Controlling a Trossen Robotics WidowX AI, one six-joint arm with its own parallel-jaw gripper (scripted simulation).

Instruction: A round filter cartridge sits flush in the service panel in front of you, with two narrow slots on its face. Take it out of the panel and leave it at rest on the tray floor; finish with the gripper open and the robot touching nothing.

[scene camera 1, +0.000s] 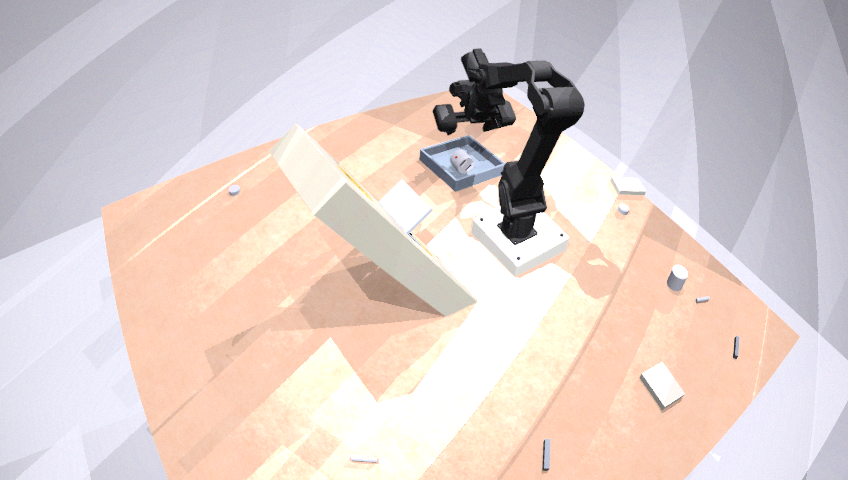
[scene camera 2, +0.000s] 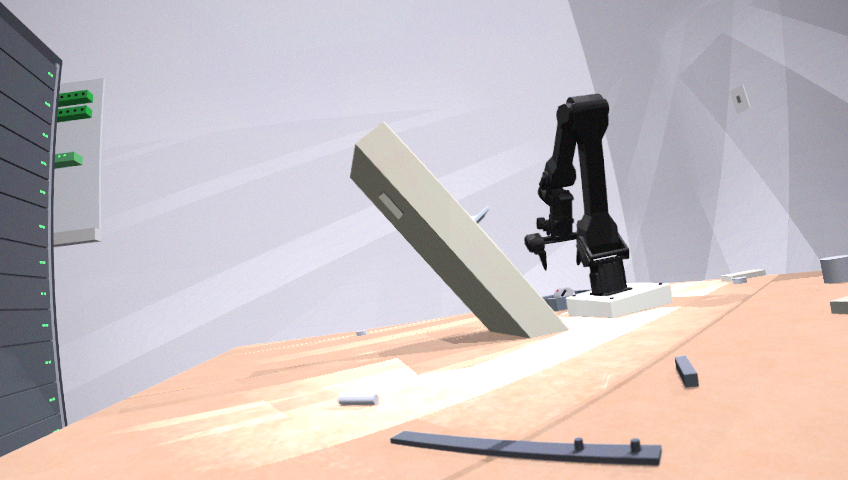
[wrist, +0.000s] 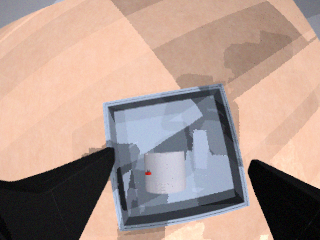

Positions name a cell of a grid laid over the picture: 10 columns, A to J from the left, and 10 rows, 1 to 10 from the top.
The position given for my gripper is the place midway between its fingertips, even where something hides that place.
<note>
My gripper (scene camera 1: F3) is open, with nothing in its grasp. Also in view: a round filter cartridge (wrist: F8) and a service panel (scene camera 2: E5).
My gripper also shows in scene camera 2 (scene camera 2: G6) and in the wrist view (wrist: F7). The service panel shows as well in scene camera 1 (scene camera 1: D5).
</note>
